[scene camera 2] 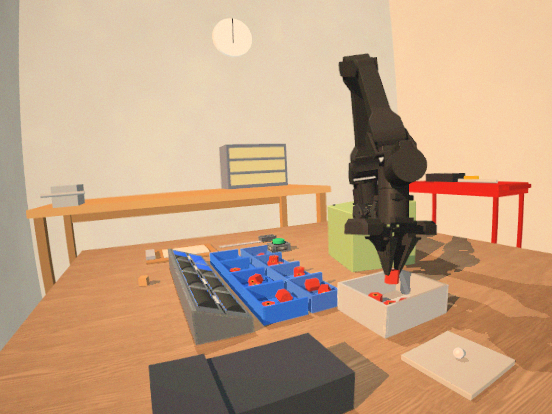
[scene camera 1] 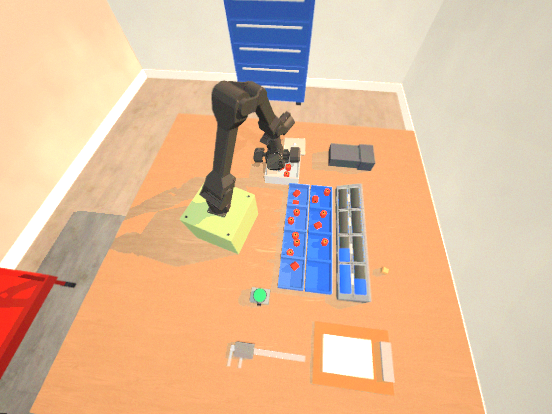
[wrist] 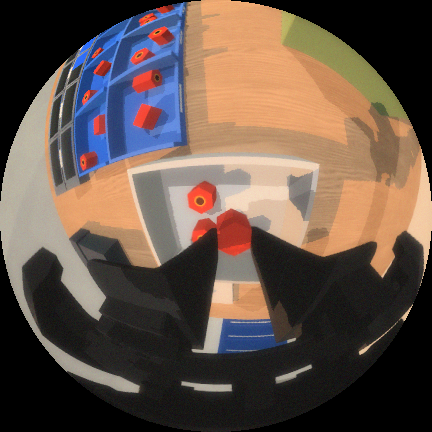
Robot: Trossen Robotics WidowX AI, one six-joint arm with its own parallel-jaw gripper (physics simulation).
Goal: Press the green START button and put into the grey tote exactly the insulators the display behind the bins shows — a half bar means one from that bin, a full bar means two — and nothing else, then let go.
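Frame: origin at the arm's base, x down, y back, z left, level; millimetres.
Seen in the pictures: gripper, between the fingertips: [scene camera 2: 392,274] [wrist: 232,232]; arm's base, origin of its link: [scene camera 2: 367,203] [scene camera 1: 219,206].
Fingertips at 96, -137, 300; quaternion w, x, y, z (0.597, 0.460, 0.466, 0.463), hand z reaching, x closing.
Observation:
Pixels of each thing's top centre, then the offset from my fingertips to it, as dx, dy, dz. "*": a spot on its surface instead.
- red insulator, centre of its top: [wrist: 231,243] [scene camera 2: 392,269] -11, +0, +1
- grey tote, centre of its top: [wrist: 217,238] [scene camera 2: 392,284] [scene camera 1: 283,165] +11, -11, +16
- START button, centre of its top: [scene camera 2: 278,238] [scene camera 1: 259,294] +24, -67, -523
- tote's lid, centre of its top: [scene camera 2: 457,357] [wrist: 204,290] [scene camera 1: 294,145] +56, -27, +191
- dark block, centre of its top: [scene camera 2: 248,372] [wrist: 91,262] [scene camera 1: 352,152] +9, -301, +172
- caliper, centre of its top: [scene camera 1: 266,359] [scene camera 2: 248,237] +45, -138, -691
- orange board, a spot on its surface: [scene camera 1: 320,379] * +59, -306, -699
- small tan cube, centre of its top: [scene camera 2: 143,276] [scene camera 1: 385,270] +45, -477, -327
My gripper [scene camera 2: 391,273] [wrist: 232,232] is shut on a red insulator [scene camera 2: 391,278] [wrist: 234,237], low over the inside of the grey tote [scene camera 1: 281,181] [scene camera 2: 364,311] [wrist: 150,200]. Two red insulators lie in the tote; the nearer to the bins [scene camera 1: 286,174] [wrist: 201,197] is plain, the other [scene camera 1: 288,167] [wrist: 202,229] is partly behind a finger. The blue bins [scene camera 1: 318,278] [scene camera 2: 282,312] hold red insulators; the front right bin in scene camera 1 is empty. The display [scene camera 1: 353,298] [scene camera 2: 222,322] shows, in scene camera 1, a full bar front left, half bars front right and third left. The START button [scene camera 1: 259,295] [scene camera 2: 278,241] is green.
The tote's lid [scene camera 2: 450,367] lies beside it. A dark block [scene camera 1: 345,156] [scene camera 2: 280,370] stands behind the display. A light green box [scene camera 1: 240,225] [scene camera 2: 345,240] is under the arm's base. A caliper [scene camera 1: 244,350], an orange board [scene camera 1: 320,379] and a small tan cube [scene camera 1: 384,270] [scene camera 2: 144,280] lie farther off.

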